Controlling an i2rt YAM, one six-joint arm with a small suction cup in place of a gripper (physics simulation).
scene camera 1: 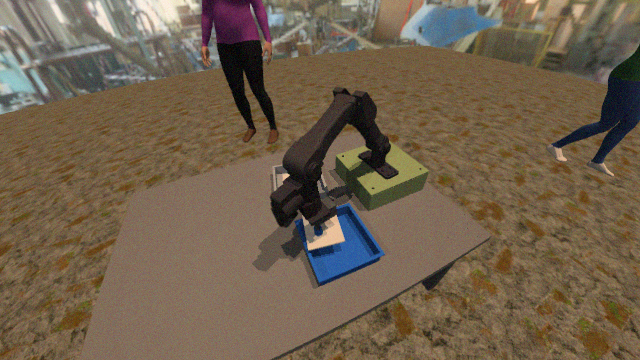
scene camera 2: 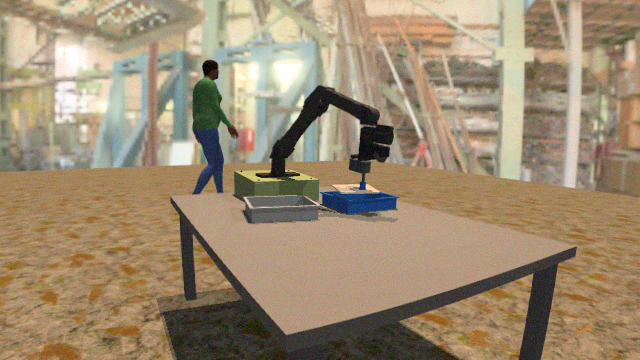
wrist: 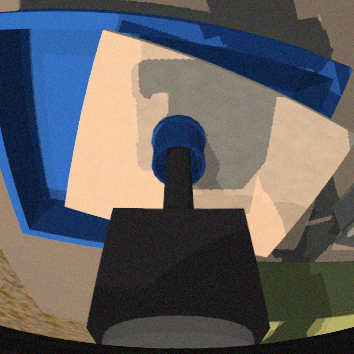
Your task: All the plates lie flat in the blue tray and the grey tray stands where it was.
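Seen in the pictures: end effector, tool point: (scene camera 1: 319, 234) (scene camera 2: 362, 191) (wrist: 177, 130); arm's base, origin of the base link: (scene camera 1: 377, 164) (scene camera 2: 277, 175).
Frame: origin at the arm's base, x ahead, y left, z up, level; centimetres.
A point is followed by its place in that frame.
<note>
My suction cup (scene camera 1: 318, 230) (scene camera 2: 363, 186) (wrist: 178, 150) {x 39.0, y 16.8, z -3.1 cm} is on the top face of a flat, pale square plate (scene camera 1: 331, 239) {x 37.1, y 21.5, z -1.8 cm} (scene camera 2: 342, 188) {x 35.5, y 9.7, z -1.8 cm} (wrist: 100, 150) {x 38.3, y 21.2, z -1.9 cm} and holds it at about rim height over the blue tray (scene camera 1: 350, 252) {x 31.4, y 24.8, z -9.8 cm} (scene camera 2: 360, 204) {x 43.6, y 12.4, z -7.1 cm} (wrist: 62, 100) {x 37.4, y 26.7, z -9.8 cm}. The plate is turned relative to the tray, and in the wrist view its right part reaches past the tray's edge. The grey tray (scene camera 1: 274, 181) {x 42.2, y -19.6, z -5.3 cm} (scene camera 2: 282, 214) {x 41.6, y -20.2, z -7.9 cm} stands on the table beside the blue one. The arm partly hides it in scene camera 1, where a pale patch shows inside; I cannot tell whether that is a plate.
The green base block (scene camera 1: 395, 192) {x 1.6, y 14.3, z -4.8 cm} (scene camera 2: 285, 189) {x 12.7, y -3.1, z -4.4 cm} carries the arm and stands close behind both trays. The table (scene camera 1: 200, 280) {x 79.8, y 9.2, z -10.1 cm} (scene camera 2: 380, 260) {x 89.8, y -19.8, z -10.1 cm} has an open edge near the blue tray. People stand on the floor away from the table.
</note>
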